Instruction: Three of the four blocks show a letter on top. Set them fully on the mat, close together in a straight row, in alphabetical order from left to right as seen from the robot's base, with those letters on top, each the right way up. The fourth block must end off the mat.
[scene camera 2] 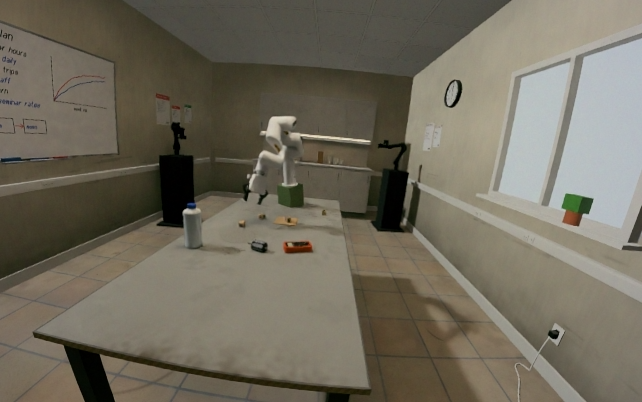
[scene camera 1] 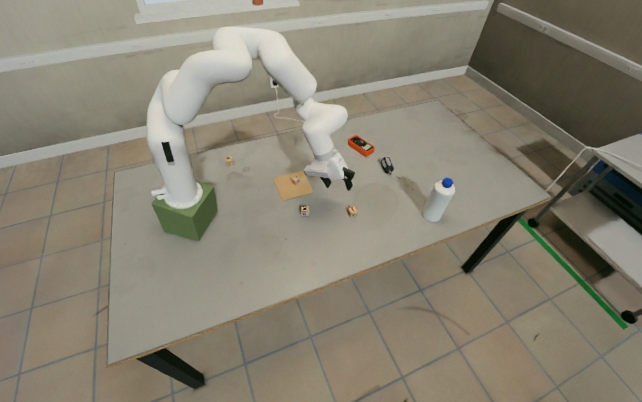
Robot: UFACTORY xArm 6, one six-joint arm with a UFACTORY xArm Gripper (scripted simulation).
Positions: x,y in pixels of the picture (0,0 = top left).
A tan mat (scene camera 1: pixel 287 190) is 1.28 m from the lens.
